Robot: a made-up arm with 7 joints. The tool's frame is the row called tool. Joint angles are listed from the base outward. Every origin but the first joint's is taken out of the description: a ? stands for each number. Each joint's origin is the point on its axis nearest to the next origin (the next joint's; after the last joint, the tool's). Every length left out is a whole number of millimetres.
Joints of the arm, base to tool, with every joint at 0 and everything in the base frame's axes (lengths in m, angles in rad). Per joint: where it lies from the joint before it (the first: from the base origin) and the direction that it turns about. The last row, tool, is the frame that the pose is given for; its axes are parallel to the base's.
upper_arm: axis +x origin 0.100 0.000 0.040
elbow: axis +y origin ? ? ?
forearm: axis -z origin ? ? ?
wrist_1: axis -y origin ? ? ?
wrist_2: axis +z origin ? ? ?
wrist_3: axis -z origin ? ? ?
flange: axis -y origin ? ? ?
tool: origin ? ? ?
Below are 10 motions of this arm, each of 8 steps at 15 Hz.
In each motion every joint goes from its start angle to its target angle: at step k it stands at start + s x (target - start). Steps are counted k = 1, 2, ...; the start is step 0. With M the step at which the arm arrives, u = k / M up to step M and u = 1 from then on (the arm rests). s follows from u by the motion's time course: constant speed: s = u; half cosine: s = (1 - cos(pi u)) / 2; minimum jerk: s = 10 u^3 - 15 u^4 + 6 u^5.
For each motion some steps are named. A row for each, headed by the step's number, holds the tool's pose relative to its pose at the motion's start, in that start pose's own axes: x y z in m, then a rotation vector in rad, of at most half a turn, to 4 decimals.
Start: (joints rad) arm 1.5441 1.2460 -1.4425 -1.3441 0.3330 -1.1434 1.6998
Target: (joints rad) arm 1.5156 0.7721 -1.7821 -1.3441 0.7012 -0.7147 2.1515
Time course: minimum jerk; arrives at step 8
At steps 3, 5, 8:
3: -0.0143 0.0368 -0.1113 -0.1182 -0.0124 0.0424
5: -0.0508 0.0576 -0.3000 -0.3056 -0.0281 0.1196
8: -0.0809 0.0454 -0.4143 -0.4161 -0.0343 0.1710

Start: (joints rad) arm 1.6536 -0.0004 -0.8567 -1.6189 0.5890 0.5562 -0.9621
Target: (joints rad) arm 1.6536 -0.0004 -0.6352 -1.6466 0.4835 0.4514 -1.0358
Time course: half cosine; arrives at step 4
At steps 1, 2, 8:
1: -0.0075 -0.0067 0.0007 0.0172 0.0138 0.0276
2: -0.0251 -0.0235 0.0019 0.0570 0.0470 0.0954
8: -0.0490 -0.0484 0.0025 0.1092 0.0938 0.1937

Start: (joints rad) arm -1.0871 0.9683 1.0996 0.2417 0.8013 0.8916 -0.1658
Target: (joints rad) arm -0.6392 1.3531 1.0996 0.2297 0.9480 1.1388 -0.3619
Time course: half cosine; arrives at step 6
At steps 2, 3, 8:
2: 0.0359 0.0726 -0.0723 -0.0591 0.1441 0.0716
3: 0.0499 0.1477 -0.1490 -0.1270 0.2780 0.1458
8: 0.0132 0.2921 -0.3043 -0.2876 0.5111 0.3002

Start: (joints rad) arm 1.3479 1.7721 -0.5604 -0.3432 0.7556 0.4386 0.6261
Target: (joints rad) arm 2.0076 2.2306 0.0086 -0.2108 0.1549 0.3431 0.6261
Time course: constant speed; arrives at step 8
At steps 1, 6, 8:
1: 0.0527 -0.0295 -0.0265 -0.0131 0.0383 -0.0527
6: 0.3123 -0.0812 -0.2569 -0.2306 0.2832 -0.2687
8: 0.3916 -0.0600 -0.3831 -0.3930 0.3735 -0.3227

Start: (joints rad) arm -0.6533 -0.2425 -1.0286 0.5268 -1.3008 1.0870 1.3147
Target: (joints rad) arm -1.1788 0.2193 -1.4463 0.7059 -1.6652 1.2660 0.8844
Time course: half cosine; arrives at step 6
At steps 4, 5, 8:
4: -0.1798 0.3192 -0.0691 -0.3896 0.1748 0.3392
5: -0.2325 0.3680 -0.0987 -0.5280 0.1898 0.3810
8: -0.2511 0.3824 -0.1105 -0.5817 0.1923 0.3909

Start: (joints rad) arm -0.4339 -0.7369 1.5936 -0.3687 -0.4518 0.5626 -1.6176
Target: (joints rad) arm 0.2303 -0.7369 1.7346 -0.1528 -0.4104 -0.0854 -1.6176
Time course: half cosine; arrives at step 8
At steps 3, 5, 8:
3: 0.0228 0.0414 0.0592 -0.0377 0.0943 -0.0363
5: 0.0640 0.0763 0.1351 -0.0781 0.2021 -0.0716
8: 0.1076 0.0905 0.1948 -0.1073 0.2835 -0.0970

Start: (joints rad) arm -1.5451 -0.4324 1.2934 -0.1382 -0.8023 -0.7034 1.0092
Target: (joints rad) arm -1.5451 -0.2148 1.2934 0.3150 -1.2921 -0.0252 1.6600
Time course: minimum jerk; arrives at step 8
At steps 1, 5, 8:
1: -0.0010 0.0031 -0.0004 -0.0177 -0.0171 -0.0079
5: -0.0618 0.1211 -0.0247 -0.8055 -0.7755 -0.2833
8: -0.0824 0.1499 -0.0435 -1.1233 -1.0372 -0.3662

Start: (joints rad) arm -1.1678 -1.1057 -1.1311 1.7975 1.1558 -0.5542 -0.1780
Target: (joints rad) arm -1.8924 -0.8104 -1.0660 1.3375 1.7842 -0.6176 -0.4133
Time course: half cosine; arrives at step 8
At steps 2, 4, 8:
2: -0.0706 -0.0355 -0.0150 0.0981 -0.0682 0.0883
4: -0.2326 -0.1242 -0.1124 0.2832 -0.2866 0.3320
8: -0.3718 -0.2257 -0.3937 0.3969 -0.7170 0.6964

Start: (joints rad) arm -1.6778 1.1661 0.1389 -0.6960 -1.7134 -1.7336 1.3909
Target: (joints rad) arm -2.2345 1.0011 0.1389 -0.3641 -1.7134 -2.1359 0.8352
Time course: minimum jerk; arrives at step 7
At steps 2, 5, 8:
2: -0.0139 -0.0124 0.0324 -0.0129 0.0032 -0.0228
5: -0.1394 0.0391 0.1425 -0.1289 0.0300 -0.0247
8: -0.1722 0.0681 0.1471 -0.1688 0.0443 -0.0076

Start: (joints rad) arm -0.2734 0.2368 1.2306 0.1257 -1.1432 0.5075 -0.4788
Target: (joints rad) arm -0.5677 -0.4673 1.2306 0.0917 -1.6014 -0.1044 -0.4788
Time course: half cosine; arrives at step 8
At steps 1, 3, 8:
1: 0.0039 -0.0058 0.0123 0.0141 0.0225 0.0081
3: 0.0352 -0.0517 0.0962 0.1150 0.1799 0.0763
8: 0.1457 -0.1996 0.2714 0.3706 0.5607 0.3280

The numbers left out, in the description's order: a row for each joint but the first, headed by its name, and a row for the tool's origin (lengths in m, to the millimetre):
elbow: 0.000 -0.260 0.010
forearm: 0.090 0.000 0.210
wrist_1: 0.060 0.070 0.000
wrist_2: 0.000 0.000 0.360
wrist_3: -0.100 -0.070 0.000
flange: -0.090 0.310 0.000
tool: 0.260 0.000 0.040

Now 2 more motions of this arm.
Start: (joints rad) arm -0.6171 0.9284 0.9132 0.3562 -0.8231 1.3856 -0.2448
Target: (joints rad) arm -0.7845 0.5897 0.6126 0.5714 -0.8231 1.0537 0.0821
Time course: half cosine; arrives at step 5
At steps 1, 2, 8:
1: 0.0098 -0.0015 0.0161 0.0158 0.0162 0.0445
2: 0.0367 -0.0120 0.0604 0.0754 0.0545 0.1614
8: 0.1229 -0.0923 0.1802 0.3515 0.1218 0.4473

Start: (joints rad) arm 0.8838 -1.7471 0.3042 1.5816 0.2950 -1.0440 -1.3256
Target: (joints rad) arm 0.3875 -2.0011 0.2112 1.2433 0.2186 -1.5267 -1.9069
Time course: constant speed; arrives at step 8
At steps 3, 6, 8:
3: 0.0099 -0.0067 -0.0735 -0.0847 0.0080 0.0926
6: 0.0475 -0.0248 -0.1518 -0.1982 -0.0003 0.1335
8: 0.0909 -0.0432 -0.2007 -0.2800 -0.0134 0.1271

